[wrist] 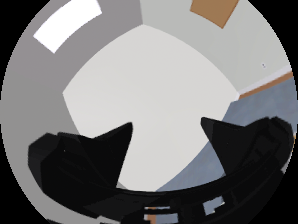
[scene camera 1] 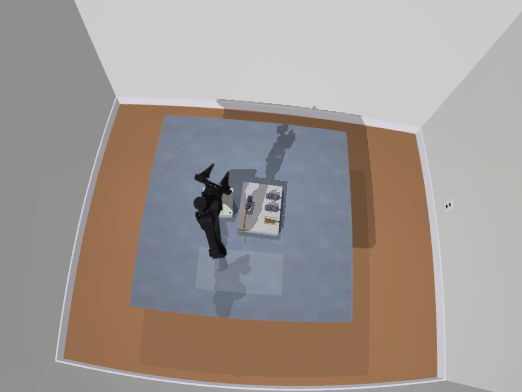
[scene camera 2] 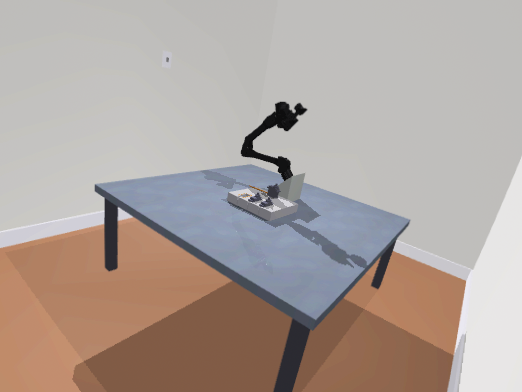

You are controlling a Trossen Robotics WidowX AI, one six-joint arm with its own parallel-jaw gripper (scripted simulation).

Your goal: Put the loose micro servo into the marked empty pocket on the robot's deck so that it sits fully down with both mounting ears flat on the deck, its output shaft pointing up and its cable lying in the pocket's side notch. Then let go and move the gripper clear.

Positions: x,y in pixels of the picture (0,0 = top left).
Labels:
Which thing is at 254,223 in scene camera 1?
A white robot deck.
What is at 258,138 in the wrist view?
My gripper.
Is my gripper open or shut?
Open.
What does my gripper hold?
Nothing.

